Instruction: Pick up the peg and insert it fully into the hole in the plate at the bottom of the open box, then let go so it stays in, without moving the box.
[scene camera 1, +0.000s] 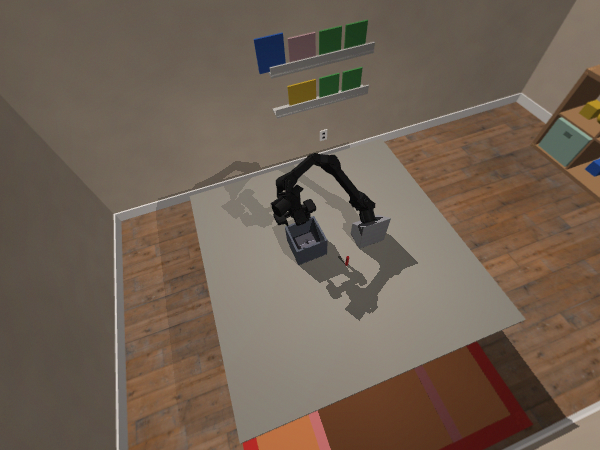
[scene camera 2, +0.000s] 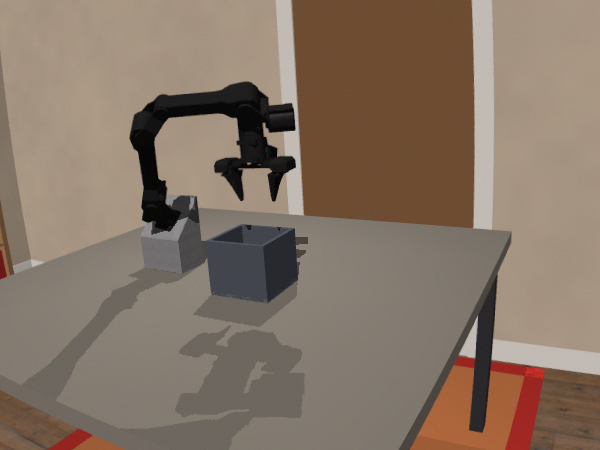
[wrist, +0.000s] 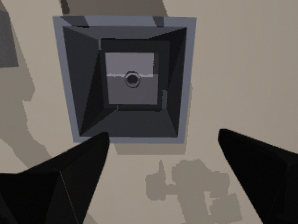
dark grey box: scene camera 1 318, 249; scene camera 2 250, 262; wrist 82, 41
